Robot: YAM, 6 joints.
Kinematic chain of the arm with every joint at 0, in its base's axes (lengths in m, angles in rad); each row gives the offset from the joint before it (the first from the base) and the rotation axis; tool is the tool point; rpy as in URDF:
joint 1: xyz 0 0 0.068 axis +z
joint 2: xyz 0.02 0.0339 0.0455 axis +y
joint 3: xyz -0.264 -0.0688 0 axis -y
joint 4: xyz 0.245 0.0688 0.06 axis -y
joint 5: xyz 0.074 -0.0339 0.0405 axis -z
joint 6: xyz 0.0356 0 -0.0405 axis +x
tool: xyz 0 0 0 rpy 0 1.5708 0
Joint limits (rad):
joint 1: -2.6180..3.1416
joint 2: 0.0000..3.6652
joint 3: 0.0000..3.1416
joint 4: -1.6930..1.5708
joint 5: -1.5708..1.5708
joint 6: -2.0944..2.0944
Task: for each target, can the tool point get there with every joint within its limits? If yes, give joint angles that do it. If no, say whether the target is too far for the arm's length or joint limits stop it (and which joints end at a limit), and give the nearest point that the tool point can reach.
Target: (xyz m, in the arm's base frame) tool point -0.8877 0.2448 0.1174
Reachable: no: too far | nearest point -0.6226 0.1717 0.1162 | short by 0.275 m
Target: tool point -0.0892 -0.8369 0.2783
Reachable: no: too far | nearest point -0.0672 -0.6301 0.2366 | short by 0.212 m
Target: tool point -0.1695 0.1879 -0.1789
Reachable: yes | joints 2.3029 2.9549 0.8546 0.9587 -0.0125 0.9019
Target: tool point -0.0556 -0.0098 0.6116
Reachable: yes | joints 0.8277 0.9037 1.6801 1.2164 -1.2984 0.4226
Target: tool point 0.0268 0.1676 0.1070
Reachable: yes | joints 1.5713 1.8584 0.6895 -1.3386 0.8573 -0.6405
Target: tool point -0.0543 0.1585 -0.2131
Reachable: yes | joints 1.9890 3.1329 0.8314 0.7472 0.4279 0.3305
